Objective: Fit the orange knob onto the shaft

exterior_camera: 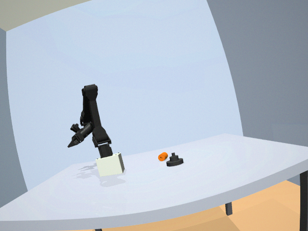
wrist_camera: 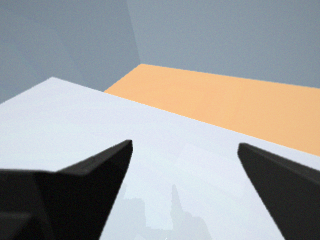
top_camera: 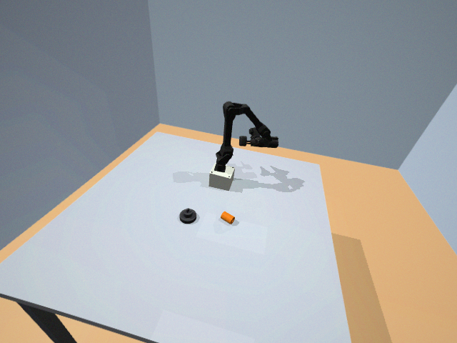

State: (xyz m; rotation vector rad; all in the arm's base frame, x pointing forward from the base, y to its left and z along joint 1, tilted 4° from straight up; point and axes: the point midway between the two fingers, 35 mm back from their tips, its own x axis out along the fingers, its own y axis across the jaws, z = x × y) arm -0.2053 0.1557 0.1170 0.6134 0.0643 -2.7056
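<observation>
The orange knob lies 550 mm ahead of my gripper tip, 60 mm to the right of it and 160 mm below it. Also, from my gripper tip: dark round pedestal 570 mm ahead, 260 mm to the right, 150 mm below.
</observation>
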